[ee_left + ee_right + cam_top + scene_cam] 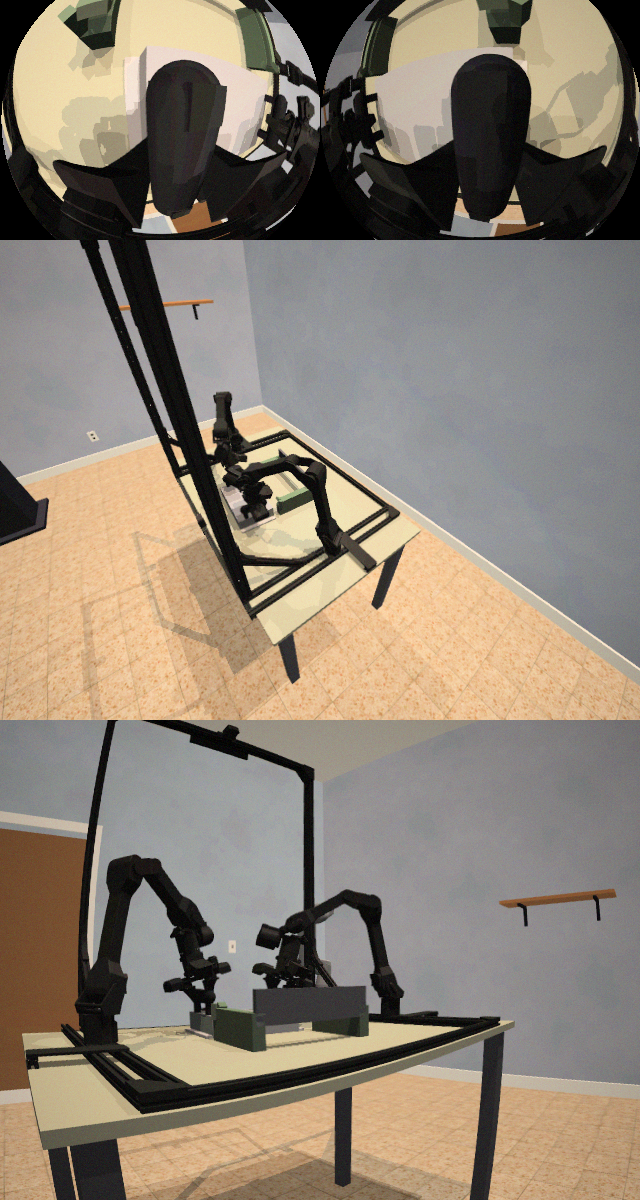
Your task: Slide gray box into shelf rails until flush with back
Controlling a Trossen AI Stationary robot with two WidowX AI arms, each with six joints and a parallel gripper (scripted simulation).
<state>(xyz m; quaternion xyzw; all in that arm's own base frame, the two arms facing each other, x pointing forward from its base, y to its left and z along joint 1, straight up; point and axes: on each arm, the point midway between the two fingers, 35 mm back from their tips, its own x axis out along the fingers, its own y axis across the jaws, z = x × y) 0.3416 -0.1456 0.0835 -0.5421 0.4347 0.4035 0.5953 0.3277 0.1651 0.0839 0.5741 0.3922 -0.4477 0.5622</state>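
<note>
Now: right hand 10 mm short of the gray box, 120 mm to the right of it and 50 mm above it. From my right hand the other things lie so: gray back plate: 290 mm ahead, 130 mm to the left, 10 mm below.
Now: left hand 10 mm past the gray box, 120 mm to the left of it and 50 mm above it. From my left hand the other things lie so: gray back plate: 270 mm ahead, 110 mm to the right, 10 mm below.
</note>
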